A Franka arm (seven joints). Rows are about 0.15 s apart.
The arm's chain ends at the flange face. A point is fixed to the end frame.
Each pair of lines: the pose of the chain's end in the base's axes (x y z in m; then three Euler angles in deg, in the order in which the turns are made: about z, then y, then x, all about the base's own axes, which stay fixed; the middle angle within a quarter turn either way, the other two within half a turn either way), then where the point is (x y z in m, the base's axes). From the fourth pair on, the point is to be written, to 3 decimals.
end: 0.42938 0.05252 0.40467 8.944 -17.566 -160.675
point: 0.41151 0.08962 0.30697
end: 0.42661 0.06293 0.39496 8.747 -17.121 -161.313
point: 0.40954 0.09903 0.29674
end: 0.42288 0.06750 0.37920 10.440 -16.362 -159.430
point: 0.40727 0.10649 0.28184
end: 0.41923 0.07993 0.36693 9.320 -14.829 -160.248
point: 0.406 0.118 0.269
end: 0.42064 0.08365 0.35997 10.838 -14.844 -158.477
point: 0.408 0.124 0.263
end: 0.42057 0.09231 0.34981 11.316 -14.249 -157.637
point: 0.409 0.134 0.253
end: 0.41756 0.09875 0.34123 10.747 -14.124 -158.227
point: 0.406 0.140 0.244
